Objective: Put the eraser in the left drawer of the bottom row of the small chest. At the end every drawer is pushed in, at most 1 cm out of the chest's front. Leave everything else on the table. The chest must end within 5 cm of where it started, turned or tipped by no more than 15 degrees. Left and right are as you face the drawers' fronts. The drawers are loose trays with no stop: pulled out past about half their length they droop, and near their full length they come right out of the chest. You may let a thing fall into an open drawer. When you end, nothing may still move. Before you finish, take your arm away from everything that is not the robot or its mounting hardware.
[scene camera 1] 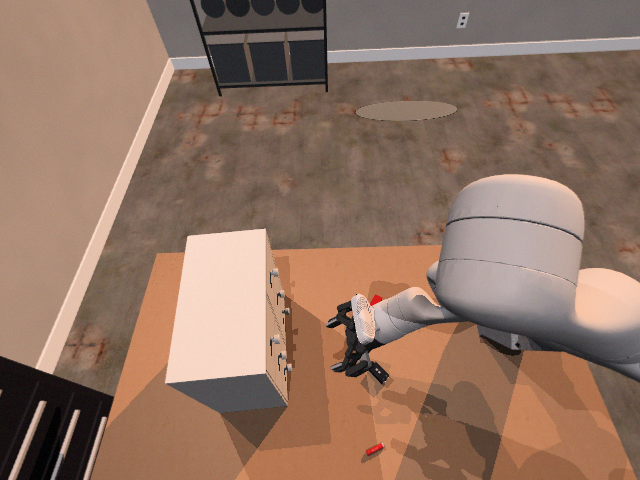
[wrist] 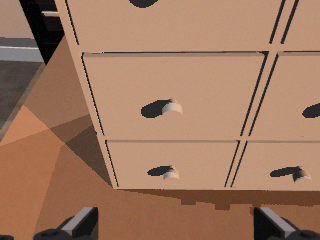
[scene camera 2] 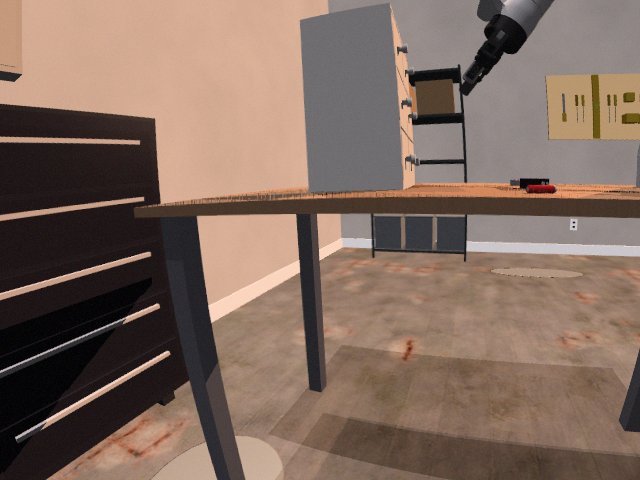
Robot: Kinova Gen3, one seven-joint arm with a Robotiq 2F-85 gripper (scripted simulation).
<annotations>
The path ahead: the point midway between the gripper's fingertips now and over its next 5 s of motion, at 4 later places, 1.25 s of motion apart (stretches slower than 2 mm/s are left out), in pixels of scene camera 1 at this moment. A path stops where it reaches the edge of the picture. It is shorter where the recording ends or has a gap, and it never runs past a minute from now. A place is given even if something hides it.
My gripper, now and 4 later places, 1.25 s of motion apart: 331, 346; 325, 350; 319, 353; 318, 354; 313, 356
</annotations>
